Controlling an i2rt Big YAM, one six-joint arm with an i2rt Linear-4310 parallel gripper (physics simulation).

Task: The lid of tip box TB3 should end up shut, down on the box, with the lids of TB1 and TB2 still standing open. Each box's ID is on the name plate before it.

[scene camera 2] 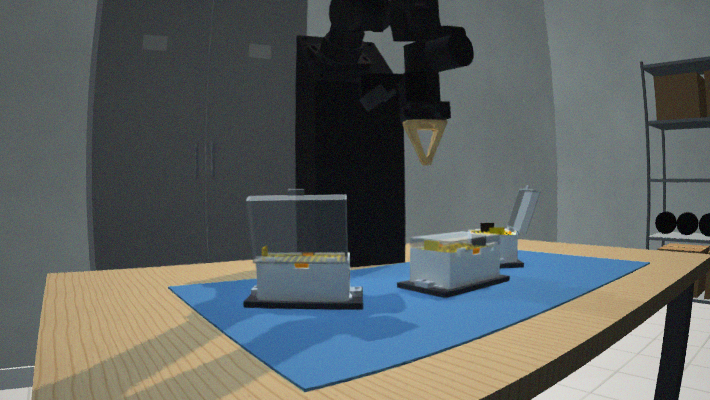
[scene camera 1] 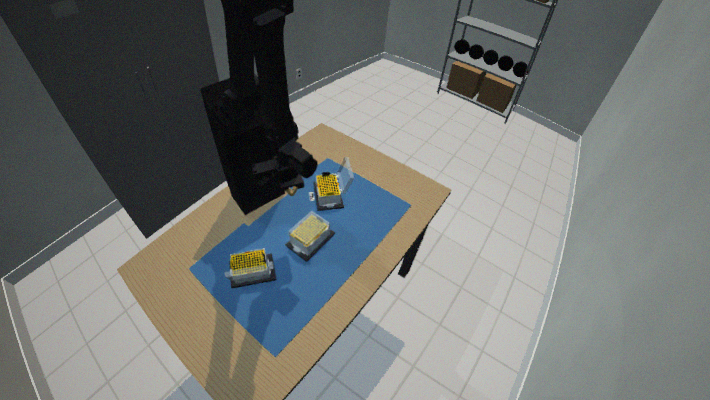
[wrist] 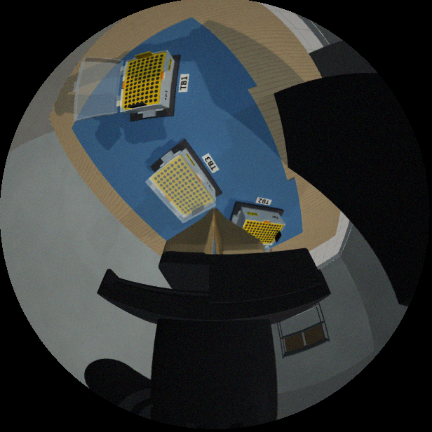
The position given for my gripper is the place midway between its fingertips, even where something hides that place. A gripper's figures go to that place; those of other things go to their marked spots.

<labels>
My gripper (wrist: 213,213): 0.13 m from the lens. A dark base (wrist: 183,147) is 0.29 m from the lens.
</labels>
